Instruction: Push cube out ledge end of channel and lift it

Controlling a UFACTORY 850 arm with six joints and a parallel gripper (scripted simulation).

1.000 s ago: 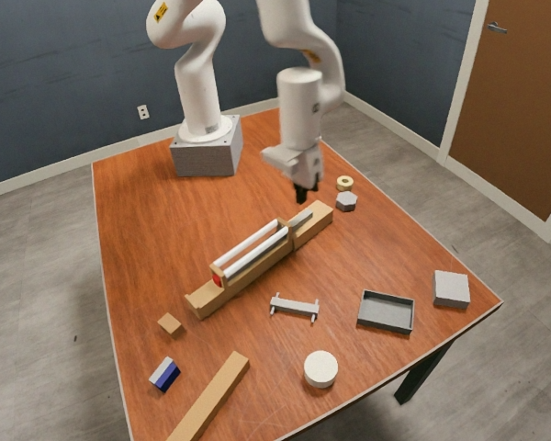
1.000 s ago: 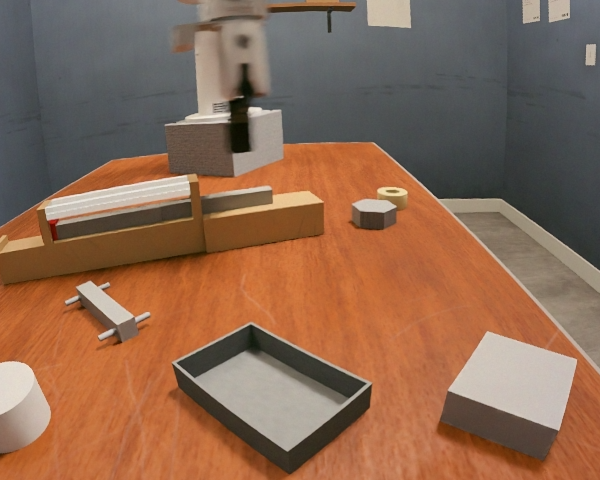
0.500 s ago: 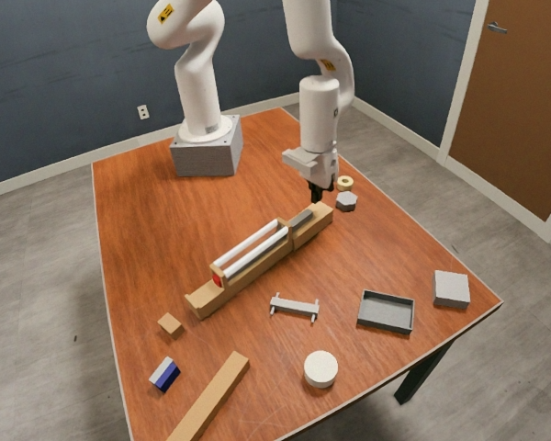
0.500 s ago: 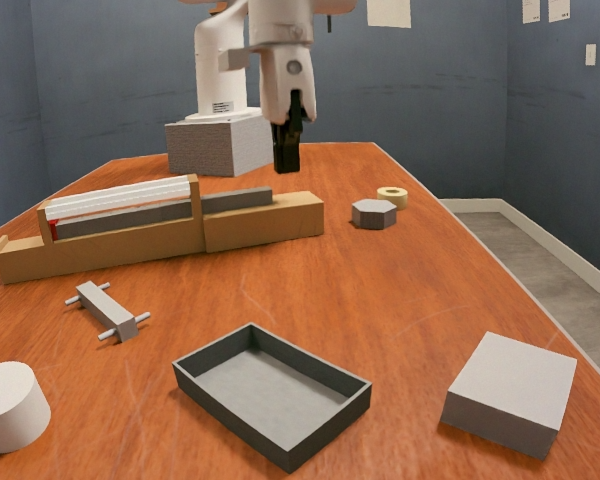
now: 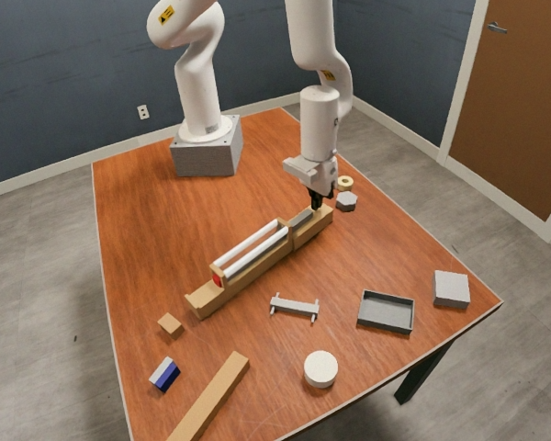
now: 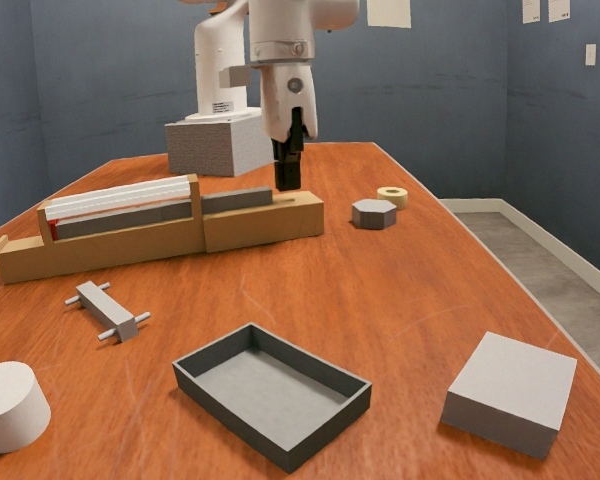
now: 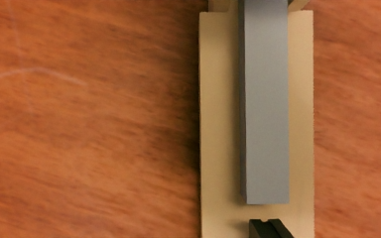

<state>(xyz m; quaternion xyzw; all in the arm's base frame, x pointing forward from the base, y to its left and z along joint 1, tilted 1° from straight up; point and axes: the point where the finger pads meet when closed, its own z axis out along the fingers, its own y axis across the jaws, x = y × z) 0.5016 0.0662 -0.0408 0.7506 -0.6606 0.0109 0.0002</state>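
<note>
Right now the red cube is 4 cm ahead of my hand, 33 cm to the right of it and 2 cm below it. The rest, counted from my hand: grey bar: 1 cm ahead, 10 cm to the right, 2 cm below; yellow ring: 6 cm behind, 18 cm to the left, 7 cm below; grey pegged block: 18 cm ahead, 23 cm to the right, 7 cm below.
</note>
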